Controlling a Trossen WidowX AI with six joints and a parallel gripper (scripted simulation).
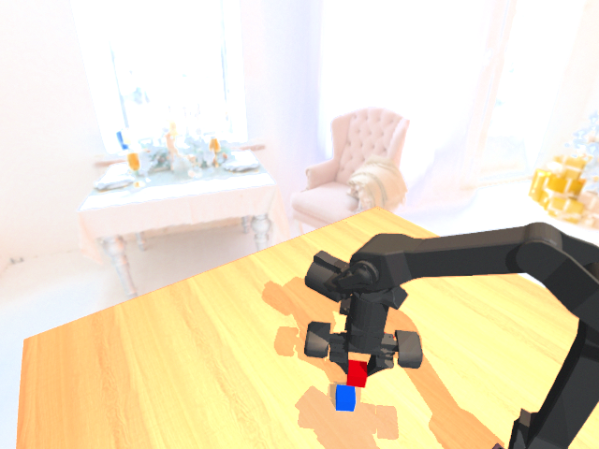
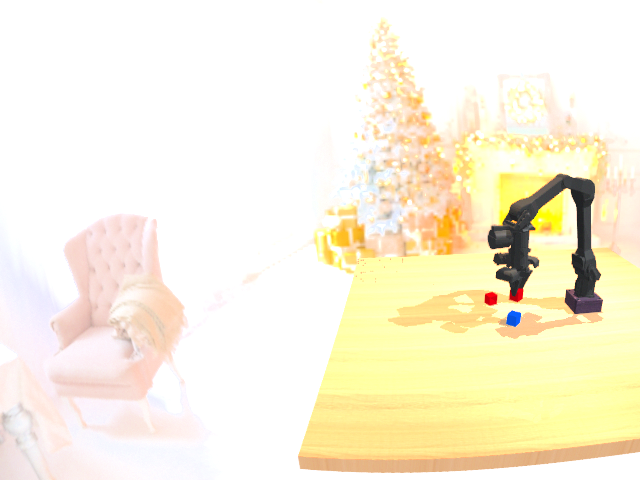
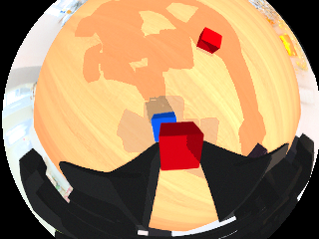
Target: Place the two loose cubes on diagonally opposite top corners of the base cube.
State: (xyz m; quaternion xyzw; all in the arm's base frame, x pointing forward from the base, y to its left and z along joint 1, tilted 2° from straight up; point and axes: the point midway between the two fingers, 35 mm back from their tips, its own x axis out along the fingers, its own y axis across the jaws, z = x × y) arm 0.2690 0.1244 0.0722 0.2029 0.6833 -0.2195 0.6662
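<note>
Right now the blue cube is 10 mm to the left of my gripper tip and 80 mm below it. The rest, counted from my gripper tip: red cube 80 mm ahead, 140 mm to the right, 80 mm below.
</note>
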